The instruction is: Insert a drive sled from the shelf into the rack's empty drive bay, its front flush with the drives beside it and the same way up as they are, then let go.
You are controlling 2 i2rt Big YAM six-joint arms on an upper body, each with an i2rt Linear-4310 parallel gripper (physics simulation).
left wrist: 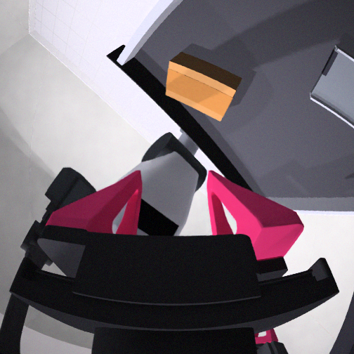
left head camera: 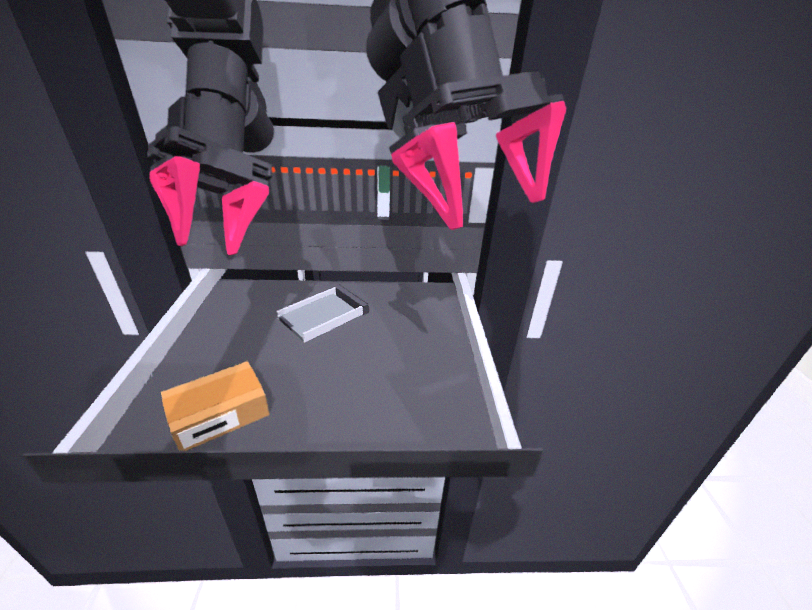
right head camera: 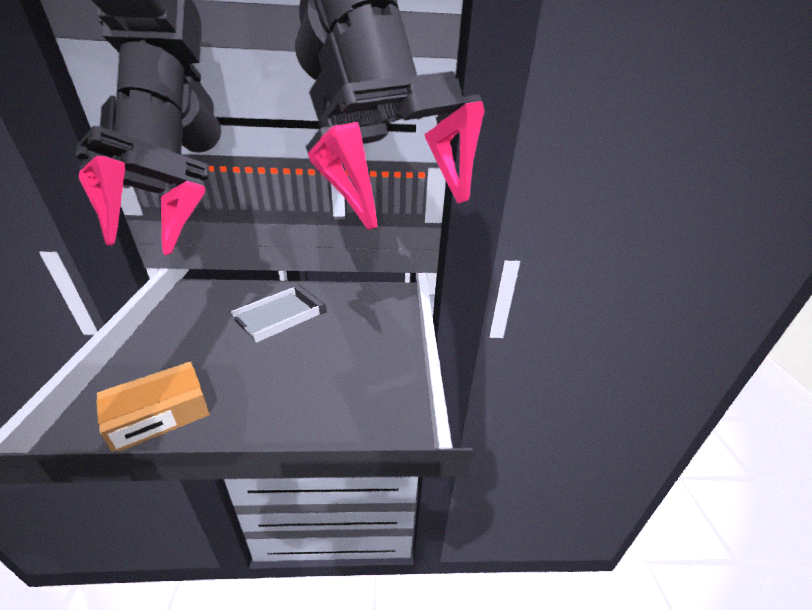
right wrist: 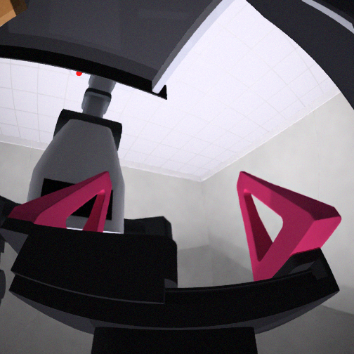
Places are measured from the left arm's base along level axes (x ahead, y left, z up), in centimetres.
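Pixels of known places: left gripper, fingertip midpoint: (left head camera: 208, 250) (right head camera: 140, 249); right gripper, fingertip midpoint: (left head camera: 499, 214) (right head camera: 420, 214).
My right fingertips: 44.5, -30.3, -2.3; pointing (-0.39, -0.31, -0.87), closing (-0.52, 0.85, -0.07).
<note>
For each thing: its top centre in the pictures, then the offset to it from my right fingertips, as dx, dy, dz. "spot": a spot on its surface instead. Level surfaces: height alone.
- drive sled at its top centre: (left head camera: 323, 306) (right head camera: 279, 306) +18.5, +19.6, -22.7
- shelf at its surface level: dz -24.4
- drive bay at its top centre: (left head camera: 384, 146) (right head camera: 341, 146) +34.1, +10.4, -2.2
- orange box at its top centre: (left head camera: 213, 392) (right head camera: 149, 393) -1.2, +28.8, -20.9
- dark front lip at a spot on its surface: (left head camera: 282, 463) (right head camera: 211, 463) spot: -9.0, +19.7, -22.4
A drive sled (left head camera: 321, 313) (right head camera: 278, 313) (left wrist: 337, 90), a shallow light grey tray with a dark end, lies flat and askew near the back of the shelf (left head camera: 380, 380) (right head camera: 341, 380) (left wrist: 280, 150) (right wrist: 100, 30). The row of drives (left head camera: 328, 190) (right head camera: 262, 190) with orange tabs stands upright in the rack behind. The drive bay (left head camera: 383, 190) (right head camera: 338, 208) shows as a green and white slot, partly hidden in the right head view. My left gripper (left head camera: 206, 248) (right head camera: 139, 248) (left wrist: 174, 177) is partly open and empty, above the shelf's back left. My right gripper (left head camera: 496, 213) (right head camera: 417, 214) (right wrist: 173, 178) is wide open and empty, above its back right.
An orange box (left head camera: 215, 400) (right head camera: 154, 400) (left wrist: 202, 90) with a white label lies at the shelf's front left. Pale side rails and a dark front lip (left head camera: 282, 463) (right head camera: 242, 463) edge the shelf. Dark cabinet panels (left head camera: 656, 262) (right head camera: 623, 262) with pale handles flank the rack.
</note>
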